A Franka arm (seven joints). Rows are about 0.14 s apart.
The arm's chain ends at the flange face. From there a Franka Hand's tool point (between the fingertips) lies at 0.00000 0.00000 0.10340 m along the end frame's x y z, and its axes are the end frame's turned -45 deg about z.
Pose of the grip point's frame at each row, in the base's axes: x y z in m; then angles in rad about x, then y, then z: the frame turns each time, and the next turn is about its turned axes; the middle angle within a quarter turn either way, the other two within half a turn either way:
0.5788, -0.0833, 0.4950, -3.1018, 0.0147, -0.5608
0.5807, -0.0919, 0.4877, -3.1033, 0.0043, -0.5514
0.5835, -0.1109, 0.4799, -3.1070, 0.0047, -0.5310
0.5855, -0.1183, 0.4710, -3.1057, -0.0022, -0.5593
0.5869, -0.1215, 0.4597, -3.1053, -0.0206, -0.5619
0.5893, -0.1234, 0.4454, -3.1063, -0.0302, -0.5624
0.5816, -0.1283, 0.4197, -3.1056, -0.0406, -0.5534
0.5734, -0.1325, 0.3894, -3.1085, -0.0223, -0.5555
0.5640, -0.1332, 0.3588, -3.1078, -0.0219, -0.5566
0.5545, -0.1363, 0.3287, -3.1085, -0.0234, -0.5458
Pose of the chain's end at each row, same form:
0.5773, -0.0874, 0.5983, -3.1018, 0.0147, 0.2246
0.5803, -0.0959, 0.5910, -3.1033, 0.0043, 0.2340
0.5830, -0.1145, 0.5832, -3.1070, 0.0047, 0.2544
0.5857, -0.1220, 0.5743, -3.1057, -0.0022, 0.2261
0.5890, -0.1253, 0.5630, -3.1053, -0.0206, 0.2235
0.5924, -0.1270, 0.5487, -3.1063, -0.0302, 0.2230
0.5858, -0.1320, 0.5229, -3.1056, -0.0406, 0.2320
0.5757, -0.1359, 0.4927, -3.1085, -0.0223, 0.2299
0.5663, -0.1367, 0.4621, -3.1078, -0.0219, 0.2288
0.5569, -0.1397, 0.4320, -3.1085, -0.0234, 0.2396

